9 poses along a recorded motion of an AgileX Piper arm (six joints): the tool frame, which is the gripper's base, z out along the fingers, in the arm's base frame.
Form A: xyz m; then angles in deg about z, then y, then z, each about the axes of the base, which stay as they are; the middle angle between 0 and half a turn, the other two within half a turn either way.
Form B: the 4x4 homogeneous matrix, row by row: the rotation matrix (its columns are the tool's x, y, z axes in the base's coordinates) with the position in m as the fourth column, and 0 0 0 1 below. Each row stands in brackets. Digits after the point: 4 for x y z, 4 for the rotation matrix.
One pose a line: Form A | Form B
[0.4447 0.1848 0.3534 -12.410 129.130 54.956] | [[-0.1780 -0.8775 0.4454 0.4447], [-0.6280 0.4498 0.6351 0.1848], [-0.7576 -0.1667 -0.6311 0.3534], [0 0 0 1]]
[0.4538 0.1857 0.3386 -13.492 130.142 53.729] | [[-0.1828 -0.8730 0.4523 0.4538], [-0.6434 0.4540 0.6163 0.1857], [-0.7434 -0.1784 -0.6447 0.3386], [0 0 0 1]]
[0.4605 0.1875 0.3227 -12.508 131.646 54.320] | [[-0.2025 -0.8770 0.4358 0.4605], [-0.6533 0.4525 0.6070 0.1875], [-0.7295 -0.1618 -0.6645 0.3227], [0 0 0 1]]
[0.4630 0.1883 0.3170 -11.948 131.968 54.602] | [[-0.2102 -0.8777 0.4307 0.4630], [-0.6532 0.4539 0.6061 0.1883], [-0.7274 -0.1539 -0.6687 0.3170], [0 0 0 1]]
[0.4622 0.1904 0.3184 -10.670 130.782 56.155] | [[-0.2037 -0.8835 0.4217 0.4622], [-0.6362 0.4469 0.6289 0.1904], [-0.7441 -0.1402 -0.6532 0.3184], [0 0 0 1]]
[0.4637 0.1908 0.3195 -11.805 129.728 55.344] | [[-0.1875 -0.8795 0.4373 0.4637], [-0.6310 0.4491 0.6326 0.1908], [-0.7528 -0.1573 -0.6391 0.3195], [0 0 0 1]]
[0.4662 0.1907 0.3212 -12.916 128.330 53.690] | [[-0.1778 -0.8675 0.4645 0.4662], [-0.6195 0.4655 0.6321 0.1907], [-0.7646 -0.1753 -0.6202 0.3212], [0 0 0 1]]
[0.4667 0.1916 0.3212 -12.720 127.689 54.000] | [[-0.1724 -0.8683 0.4651 0.4667], [-0.6119 0.4645 0.6402 0.1916], [-0.7719 -0.1742 -0.6114 0.3212], [0 0 0 1]]
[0.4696 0.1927 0.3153 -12.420 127.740 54.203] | [[-0.1752 -0.8691 0.4625 0.4696], [-0.6106 0.4645 0.6414 0.1927], [-0.7723 -0.1701 -0.6121 0.3153], [0 0 0 1]]
